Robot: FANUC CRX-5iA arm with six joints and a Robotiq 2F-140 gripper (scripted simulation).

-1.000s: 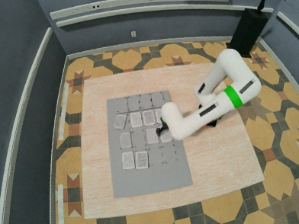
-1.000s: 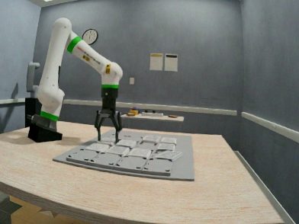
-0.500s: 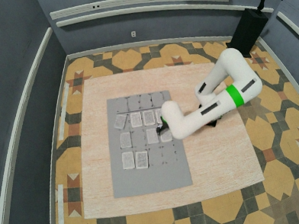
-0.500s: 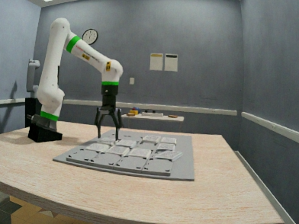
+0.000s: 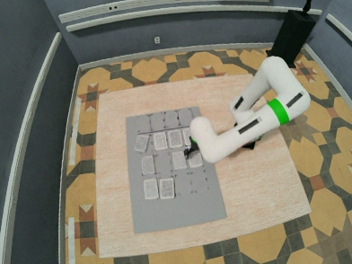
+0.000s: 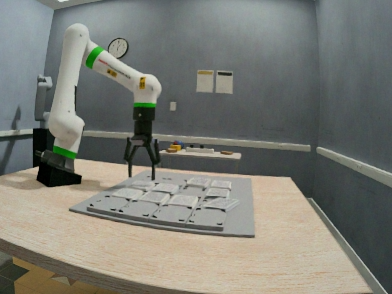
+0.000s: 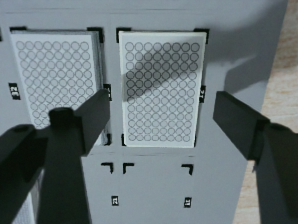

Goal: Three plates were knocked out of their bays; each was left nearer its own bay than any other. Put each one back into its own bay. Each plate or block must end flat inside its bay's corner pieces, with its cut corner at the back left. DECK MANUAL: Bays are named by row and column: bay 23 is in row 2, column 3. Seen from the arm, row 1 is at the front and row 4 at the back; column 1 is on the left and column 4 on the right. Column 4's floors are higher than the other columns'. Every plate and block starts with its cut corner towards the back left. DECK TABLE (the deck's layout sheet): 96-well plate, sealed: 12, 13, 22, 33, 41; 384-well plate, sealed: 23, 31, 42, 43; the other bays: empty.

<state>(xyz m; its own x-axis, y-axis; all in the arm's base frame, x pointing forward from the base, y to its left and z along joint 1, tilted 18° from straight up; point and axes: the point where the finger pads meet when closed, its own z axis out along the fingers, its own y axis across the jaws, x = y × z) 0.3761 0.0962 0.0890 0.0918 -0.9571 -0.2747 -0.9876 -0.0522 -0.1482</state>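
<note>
Right now my hand is 5 cm above the plate.
</note>
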